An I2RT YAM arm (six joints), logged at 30 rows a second.
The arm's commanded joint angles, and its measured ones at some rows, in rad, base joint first. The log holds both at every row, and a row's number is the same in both.
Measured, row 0:
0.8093, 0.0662, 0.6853, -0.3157, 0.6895, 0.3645
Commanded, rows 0 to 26:
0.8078, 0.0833, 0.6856, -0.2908, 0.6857, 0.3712
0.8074, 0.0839, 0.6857, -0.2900, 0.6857, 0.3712
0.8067, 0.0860, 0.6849, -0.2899, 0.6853, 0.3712
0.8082, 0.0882, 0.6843, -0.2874, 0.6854, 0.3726
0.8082, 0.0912, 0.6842, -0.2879, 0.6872, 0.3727
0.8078, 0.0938, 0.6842, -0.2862, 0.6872, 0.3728
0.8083, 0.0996, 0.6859, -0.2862, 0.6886, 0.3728
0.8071, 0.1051, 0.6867, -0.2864, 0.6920, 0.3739
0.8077, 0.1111, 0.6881, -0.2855, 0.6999, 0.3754
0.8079, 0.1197, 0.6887, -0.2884, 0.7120, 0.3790
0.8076, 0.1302, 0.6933, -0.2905, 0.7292, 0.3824
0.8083, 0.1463, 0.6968, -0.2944, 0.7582, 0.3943
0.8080, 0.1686, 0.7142, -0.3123, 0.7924, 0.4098
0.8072, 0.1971, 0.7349, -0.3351, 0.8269, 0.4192
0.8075, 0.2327, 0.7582, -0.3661, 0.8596, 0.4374
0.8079, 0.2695, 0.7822, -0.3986, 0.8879, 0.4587
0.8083, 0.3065, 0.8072, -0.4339, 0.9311, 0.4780
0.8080, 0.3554, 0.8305, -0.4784, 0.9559, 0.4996
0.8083, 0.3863, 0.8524, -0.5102, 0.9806, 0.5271
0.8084, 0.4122, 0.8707, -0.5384, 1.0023, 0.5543
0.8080, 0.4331, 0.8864, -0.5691, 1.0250, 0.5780
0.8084, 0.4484, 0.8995, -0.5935, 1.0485, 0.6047
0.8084, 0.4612, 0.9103, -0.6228, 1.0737, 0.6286
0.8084, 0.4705, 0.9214, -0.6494, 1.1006, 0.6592
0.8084, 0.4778, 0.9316, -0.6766, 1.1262, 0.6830
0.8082, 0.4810, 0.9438, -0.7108, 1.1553, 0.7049
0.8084, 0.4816, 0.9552, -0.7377, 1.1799, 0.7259
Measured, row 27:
0.8093, 0.4747, 0.8791, -0.6014, 1.0111, 0.5854
